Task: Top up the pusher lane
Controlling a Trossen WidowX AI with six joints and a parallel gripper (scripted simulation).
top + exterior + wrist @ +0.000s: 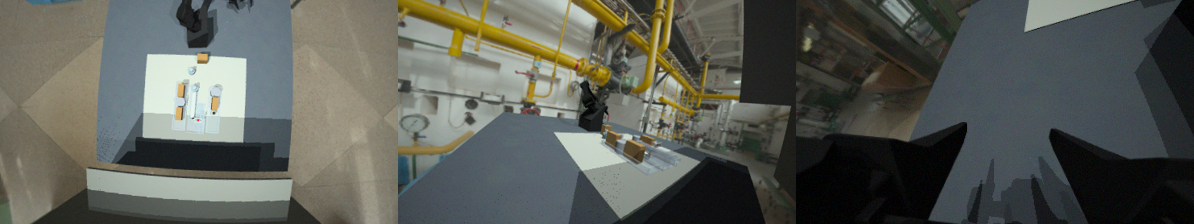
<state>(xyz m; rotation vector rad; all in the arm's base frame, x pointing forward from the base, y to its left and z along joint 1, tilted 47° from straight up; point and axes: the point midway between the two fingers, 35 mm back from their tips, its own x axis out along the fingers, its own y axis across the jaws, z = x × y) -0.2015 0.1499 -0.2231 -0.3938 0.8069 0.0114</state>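
My gripper tip is now 34 cm short of the brown box, 24 cm to the left of it and 7 cm above it. From my gripper tip the other things lie so: clear lane rack 67 cm ahead, 26 cm to the right, 8 cm below.
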